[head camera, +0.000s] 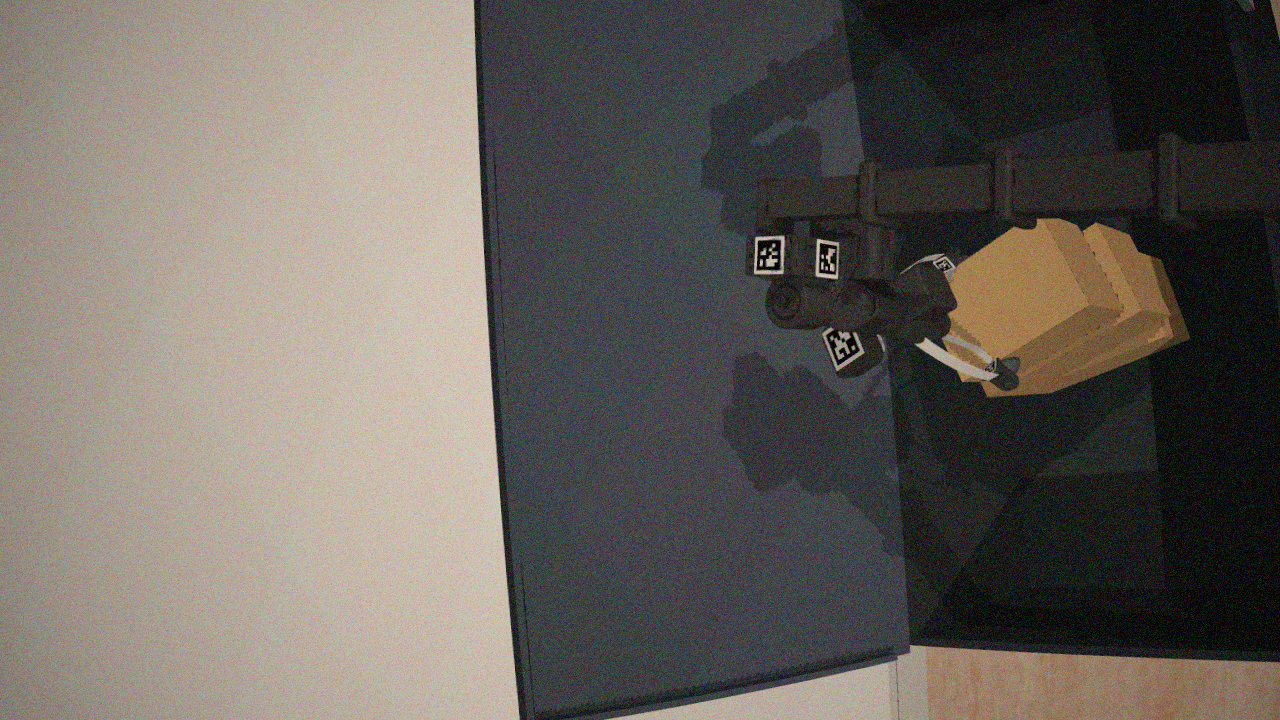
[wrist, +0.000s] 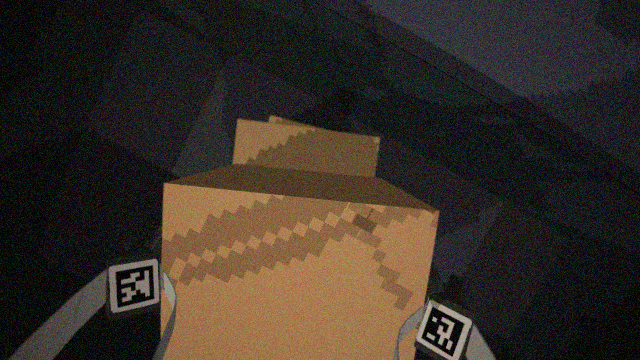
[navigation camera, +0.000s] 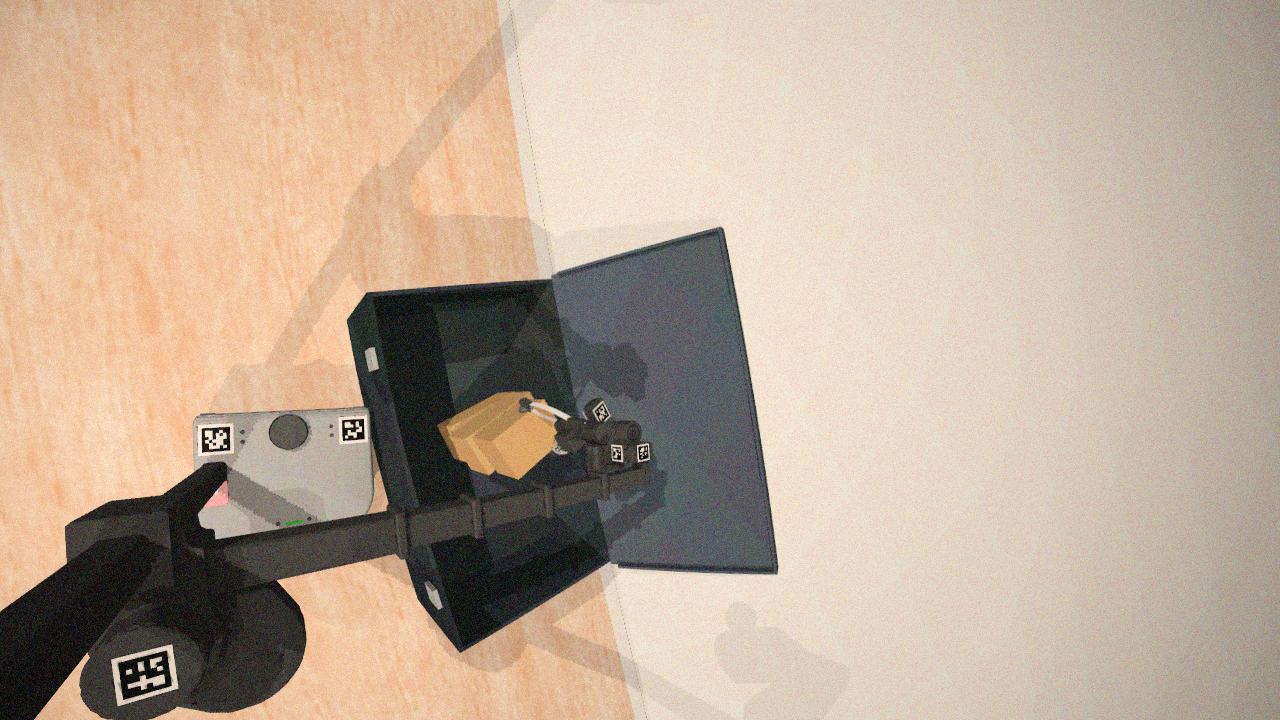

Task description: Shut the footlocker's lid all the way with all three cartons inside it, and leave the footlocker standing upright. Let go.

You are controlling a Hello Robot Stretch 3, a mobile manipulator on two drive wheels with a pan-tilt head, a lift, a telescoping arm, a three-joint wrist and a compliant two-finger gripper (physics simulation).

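Note:
The dark footlocker (head camera: pixel 1074 651) (navigation camera: pixel 377 394) stands open, its blue-grey lid (head camera: pixel 626 501) (navigation camera: pixel 689 358) swung back on the side away from the robot base. Three tan cartons are inside, overlapping like a stack: the nearest, top carton (head camera: pixel 1029 286) (navigation camera: pixel 523 443) (wrist: pixel 300 270), a second carton (head camera: pixel 1136 277) (navigation camera: pixel 478 438) (wrist: pixel 300 145) below it, and a third carton (head camera: pixel 1175 304) (navigation camera: pixel 453 445) whose edge shows. My gripper (head camera: pixel 1016 297) (navigation camera: pixel 537 443) (wrist: pixel 297 260) is shut on the top carton, one finger at each side. In the head view the far finger is mostly hidden.
My arm (head camera: pixel 939 189) (navigation camera: pixel 331 541) reaches across the open footlocker, its wrist beside the lid's inner face. The robot base (navigation camera: pixel 313 474) is close to the footlocker's front wall. Wood floor (head camera: pixel 1074 694) (navigation camera: pixel 223 179) surrounds it; a pale wall (head camera: pixel 268 358) (navigation camera: pixel 984 358) lies beyond the lid.

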